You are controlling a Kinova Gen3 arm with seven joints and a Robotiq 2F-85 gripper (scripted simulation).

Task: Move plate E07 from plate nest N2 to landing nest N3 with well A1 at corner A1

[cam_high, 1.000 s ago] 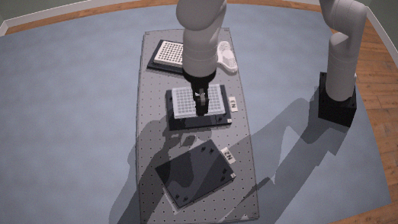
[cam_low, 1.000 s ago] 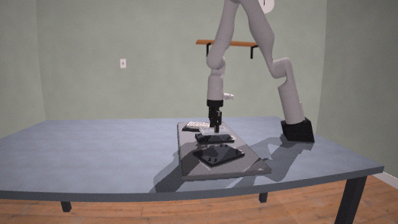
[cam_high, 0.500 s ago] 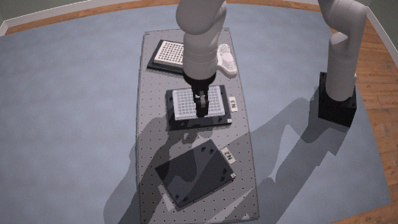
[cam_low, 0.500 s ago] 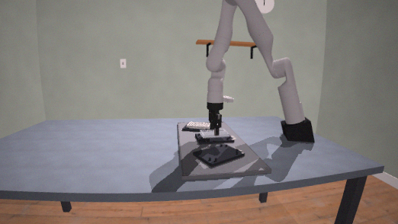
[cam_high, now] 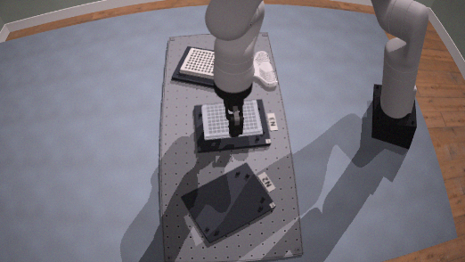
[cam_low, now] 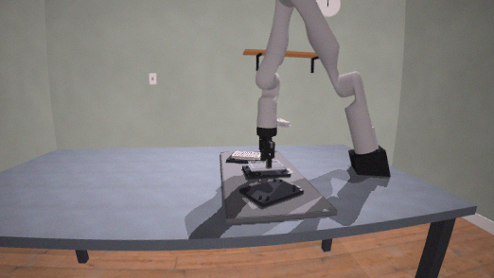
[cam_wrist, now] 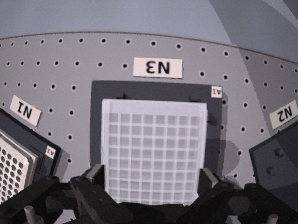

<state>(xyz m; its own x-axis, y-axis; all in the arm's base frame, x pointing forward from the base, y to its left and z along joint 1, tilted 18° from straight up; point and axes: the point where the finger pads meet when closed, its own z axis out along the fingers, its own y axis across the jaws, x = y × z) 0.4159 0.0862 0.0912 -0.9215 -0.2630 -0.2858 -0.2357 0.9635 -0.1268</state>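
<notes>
Right now my hand is 10 mm above the plate. From my hand the other things lie so: landing nest N3: 30 mm below; A1 corner tag: 90 mm behind, 40 mm to the left, 30 mm below; N3 label: 90 mm behind, 20 mm to the right, 40 mm below.
</notes>
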